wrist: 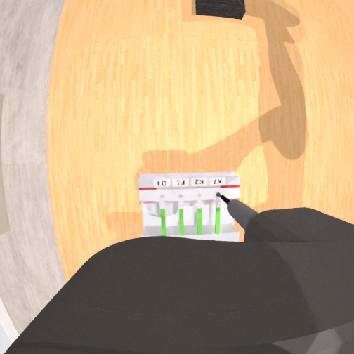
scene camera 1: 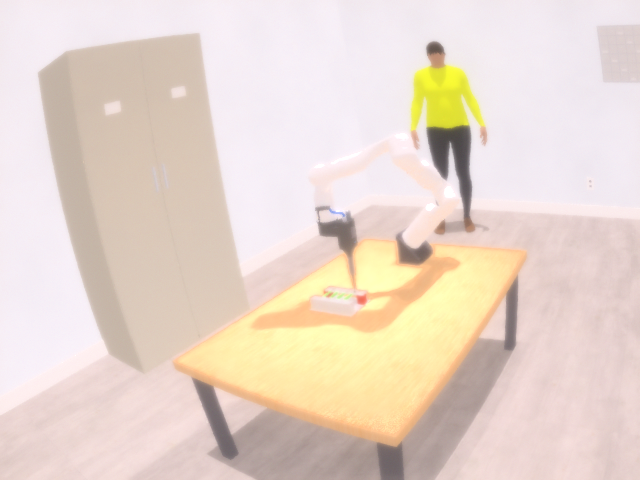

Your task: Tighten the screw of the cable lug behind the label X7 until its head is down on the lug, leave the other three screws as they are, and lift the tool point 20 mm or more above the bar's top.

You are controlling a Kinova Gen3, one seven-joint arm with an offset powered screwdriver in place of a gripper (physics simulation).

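Seen in the pictures: hand, tool point: (scene camera 1: 354, 289); arm's base, link origin: (scene camera 1: 411, 240).
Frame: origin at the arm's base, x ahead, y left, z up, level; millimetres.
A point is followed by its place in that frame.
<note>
The white terminal block (scene camera 1: 333, 305) {x 546, y -100, z -59 mm} (wrist: 232, 231) lies on the table. In the wrist view the label X7 (wrist: 217, 181) is at the right end of its label row. The screwdriver (scene camera 1: 355, 287) {x 450, y -54, z -26 mm} (wrist: 219, 195) has its dark bit tip at the screw place behind X7, on the white bar (wrist: 150, 195). The tip hides that screw's head, and its height and any small gap cannot be told. The K2 screw (wrist: 199, 195) and Q3 screw (wrist: 162, 196) show as small grey dots, with another screw (wrist: 181, 196) between them. The tool has no fingers.
Green cables (wrist: 199, 221) (wrist: 163, 221) run from the lugs, away from the labels. The arm's black base (scene camera 1: 413, 252) {x 56, y 29, z -36 mm} (wrist: 220, 8) stands on the wooden table (scene camera 1: 330, 356) {x 824, y 41, z -93 mm} (wrist: 150, 90). A tall cabinet (scene camera 1: 149, 196) stands left of the table. A person (scene camera 1: 447, 98) stands behind the arm.
</note>
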